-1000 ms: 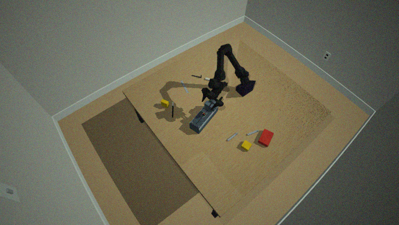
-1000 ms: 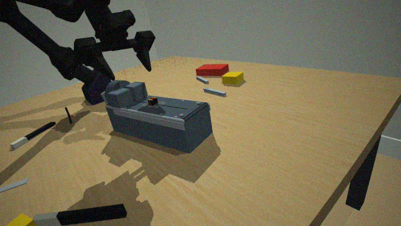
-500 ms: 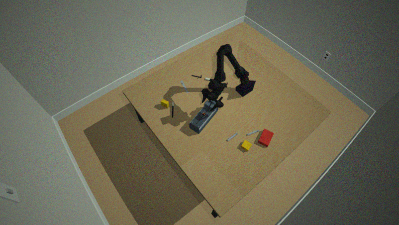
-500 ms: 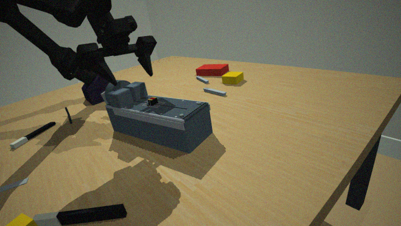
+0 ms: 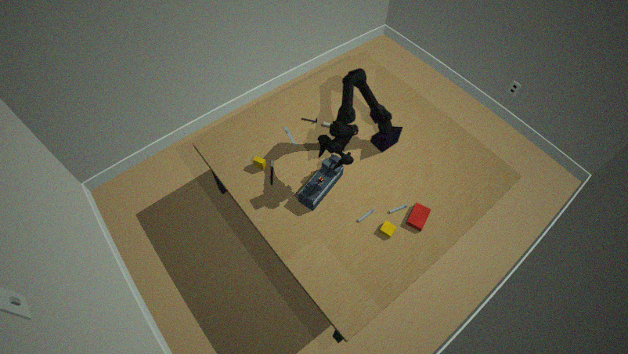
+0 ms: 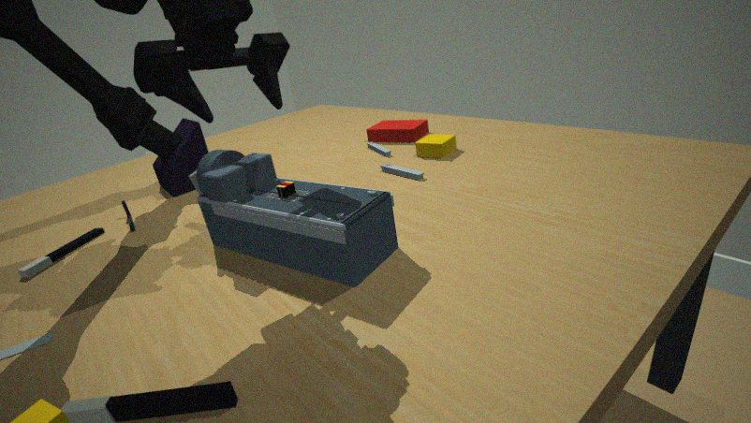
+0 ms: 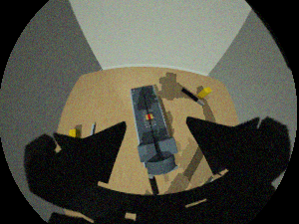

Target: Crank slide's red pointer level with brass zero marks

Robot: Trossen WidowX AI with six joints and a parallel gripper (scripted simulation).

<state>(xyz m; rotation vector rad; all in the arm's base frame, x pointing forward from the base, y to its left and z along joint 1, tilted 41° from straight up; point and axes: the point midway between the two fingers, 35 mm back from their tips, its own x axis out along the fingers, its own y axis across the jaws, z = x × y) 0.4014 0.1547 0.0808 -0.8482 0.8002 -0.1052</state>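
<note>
Right now my gripper tip is 150 mm past the dark crank handle, 30 mm to the left of it and 80 mm above it. From my gripper tip the other things lie so: red pointer: 30 mm ahead, 10 mm to the left, 90 mm below; red block: 290 mm behind, 400 mm to the left, 160 mm below; grey bar: 360 mm to the right, 180 mm below.
</note>
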